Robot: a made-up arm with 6 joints. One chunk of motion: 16 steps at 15 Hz.
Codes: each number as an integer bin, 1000 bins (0 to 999) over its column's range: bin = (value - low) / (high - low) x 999, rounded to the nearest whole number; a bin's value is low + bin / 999 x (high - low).
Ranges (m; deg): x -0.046..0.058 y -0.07..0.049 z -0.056..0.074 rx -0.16..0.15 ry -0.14..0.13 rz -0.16..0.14
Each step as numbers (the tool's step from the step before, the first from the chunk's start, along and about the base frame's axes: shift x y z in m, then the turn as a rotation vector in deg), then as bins.
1 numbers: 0.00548 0.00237 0.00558 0.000 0.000 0.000
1 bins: 495 608 473 516 518 533
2 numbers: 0.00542 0.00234 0.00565 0.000 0.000 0.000
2 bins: 494 607 474 516 518 533
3 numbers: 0.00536 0.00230 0.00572 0.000 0.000 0.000
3 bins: 493 607 474 516 518 533
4 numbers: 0.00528 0.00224 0.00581 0.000 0.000 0.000
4 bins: 493 606 475 516 518 533
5 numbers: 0.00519 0.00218 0.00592 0.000 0.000 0.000
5 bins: 492 606 476 516 518 533
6 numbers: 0.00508 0.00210 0.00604 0.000 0.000 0.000
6 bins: 491 605 477 516 518 533
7 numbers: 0.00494 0.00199 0.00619 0.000 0.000 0.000
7 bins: 489 604 478 516 518 533
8 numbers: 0.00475 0.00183 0.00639 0.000 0.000 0.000
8 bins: 487 603 479 516 518 533
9 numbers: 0.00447 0.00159 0.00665 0.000 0.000 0.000
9 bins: 485 601 481 516 518 533
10 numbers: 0.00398 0.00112 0.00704 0.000 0.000 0.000
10 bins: 480 597 484 516 518 533
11 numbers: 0.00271 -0.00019 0.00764 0.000 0.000 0.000
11 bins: 468 586 489 516 518 533
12 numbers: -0.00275 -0.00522 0.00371 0.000 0.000 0.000
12 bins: 415 544 459 516 518 533
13 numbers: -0.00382 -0.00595 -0.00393 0.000 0.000 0.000
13 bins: 405 538 400 516 518 533
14 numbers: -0.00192 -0.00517 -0.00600 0.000 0.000 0.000
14 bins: 423 544 384 516 518 533
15 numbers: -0.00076 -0.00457 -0.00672 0.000 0.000 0.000
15 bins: 435 549 379 516 518 533
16 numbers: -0.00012 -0.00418 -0.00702 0.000 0.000 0.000
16 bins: 441 553 376 516 518 533
